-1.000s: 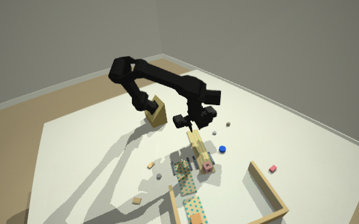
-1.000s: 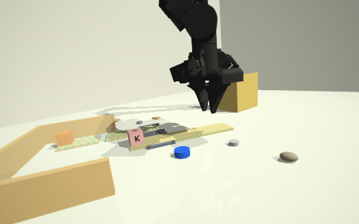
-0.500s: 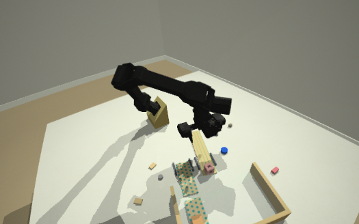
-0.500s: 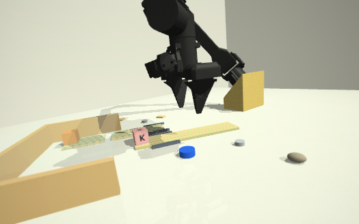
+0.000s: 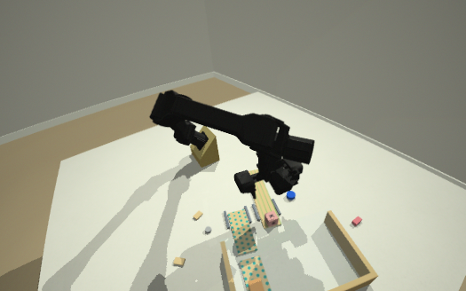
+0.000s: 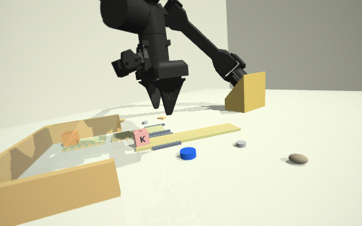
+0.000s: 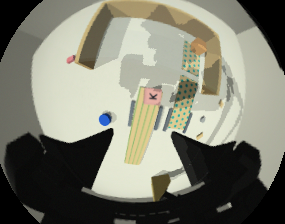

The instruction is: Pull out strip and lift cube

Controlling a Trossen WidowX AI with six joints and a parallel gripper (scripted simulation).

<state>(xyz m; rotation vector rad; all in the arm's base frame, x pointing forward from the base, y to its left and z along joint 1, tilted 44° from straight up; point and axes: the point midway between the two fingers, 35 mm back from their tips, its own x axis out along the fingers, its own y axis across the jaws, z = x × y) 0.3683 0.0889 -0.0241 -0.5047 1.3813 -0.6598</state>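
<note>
Right now my gripper tip is 90 mm to the right of the blue disc and 70 mm above it. From my gripper tip the other things lie so: tan pebble 110 mm behind, 230 mm to the left, 70 mm below.
</note>
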